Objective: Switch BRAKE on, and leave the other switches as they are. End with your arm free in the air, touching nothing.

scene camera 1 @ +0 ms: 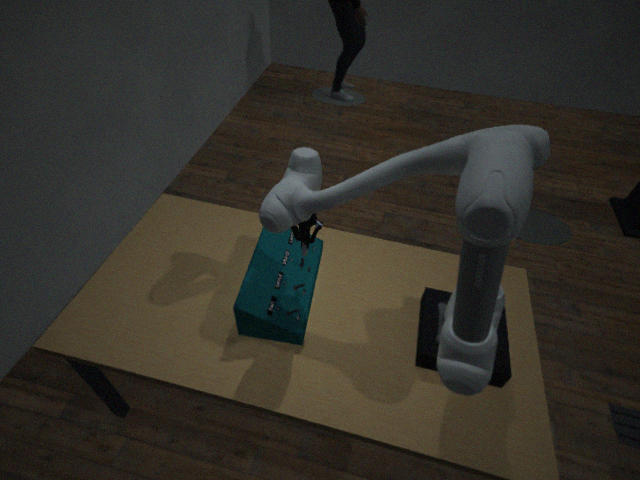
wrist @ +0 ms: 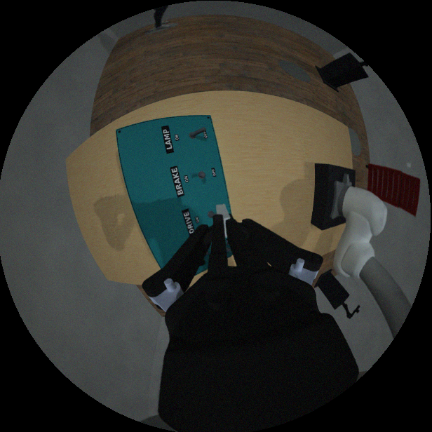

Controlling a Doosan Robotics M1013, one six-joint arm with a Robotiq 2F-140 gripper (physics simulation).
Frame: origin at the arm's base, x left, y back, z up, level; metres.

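Seen in the pictures: gripper, fingertip midpoint: (scene camera 1: 305, 253).
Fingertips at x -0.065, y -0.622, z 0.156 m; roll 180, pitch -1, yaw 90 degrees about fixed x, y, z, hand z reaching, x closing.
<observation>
A point is followed by its place in that frame.
The teal switch box (scene camera 1: 261, 279) @[x 0.032, y -0.766, z 0.066 m] (wrist: 145, 175) stands on the table. In the wrist view, the BRAKE label (wrist: 177, 181) lies between LAMP (wrist: 167, 139) and DRIVE (wrist: 187, 222). The BRAKE switch (wrist: 201, 175) looks like a short stub between its ON and OFF marks; its lean cannot be told. The LAMP lever (wrist: 198, 133) leans toward OFF. The DRIVE switch (wrist: 211, 215) is partly hidden by the fingers. My gripper (scene camera 1: 304, 251) @[x -0.065, y -0.622, z 0.156 m] (wrist: 220, 211) is shut and empty, pointing down over the switch side of the box. Whether its tips touch a switch cannot be told.
The wooden table (scene camera 1: 165, 356) @[x 0.342, y -1.031, z -0.092 m] (wrist: 270, 135) carries the box and the black arm base (scene camera 1: 428, 330) @[x 0.042, y -0.118, z -0.001 m] (wrist: 327, 197). My white forearm (scene camera 1: 392, 173) @[x 0.033, y -0.370, z 0.653 m] reaches above the table. A person (scene camera 1: 348, 46) stands on the floor behind. A red slatted object (wrist: 394, 189) lies beyond the base.
</observation>
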